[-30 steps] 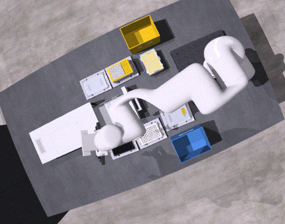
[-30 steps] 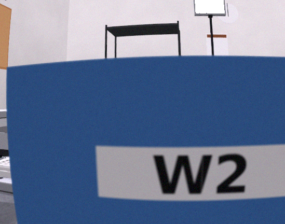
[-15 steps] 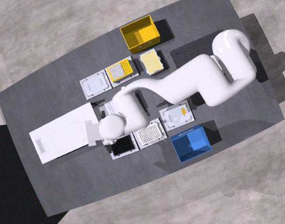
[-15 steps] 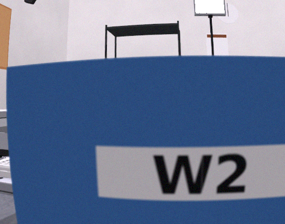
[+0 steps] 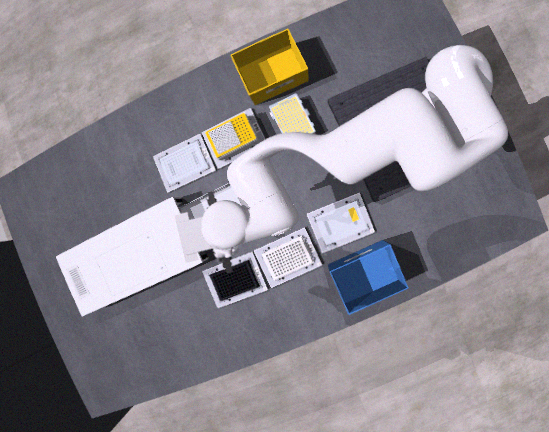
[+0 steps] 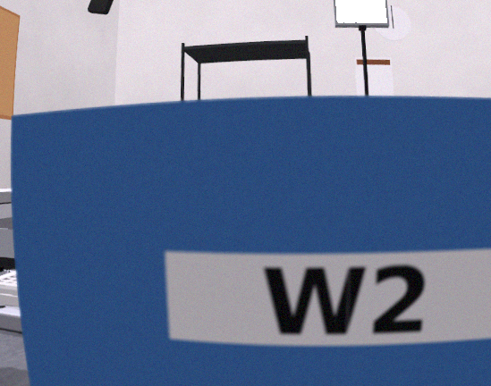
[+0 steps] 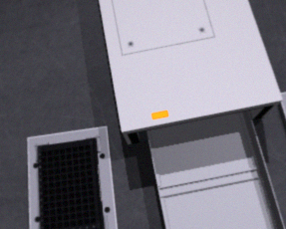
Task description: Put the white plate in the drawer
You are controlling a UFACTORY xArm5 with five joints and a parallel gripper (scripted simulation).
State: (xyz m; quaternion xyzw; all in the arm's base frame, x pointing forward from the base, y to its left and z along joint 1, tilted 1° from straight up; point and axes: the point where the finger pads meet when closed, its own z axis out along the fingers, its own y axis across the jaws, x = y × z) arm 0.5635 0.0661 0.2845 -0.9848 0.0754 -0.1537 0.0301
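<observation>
My hand is 90 mm past the white plate, 140 mm to the right of it and 290 mm above it. From my hand the other things lie so: drawer: 40 mm ahead, 50 mm to the right, 270 mm below; then black plate: 80 mm ahead, 140 mm to the left, 290 mm below; then cooler CD: 200 mm ahead, 50 mm to the right, 270 mm below.
</observation>
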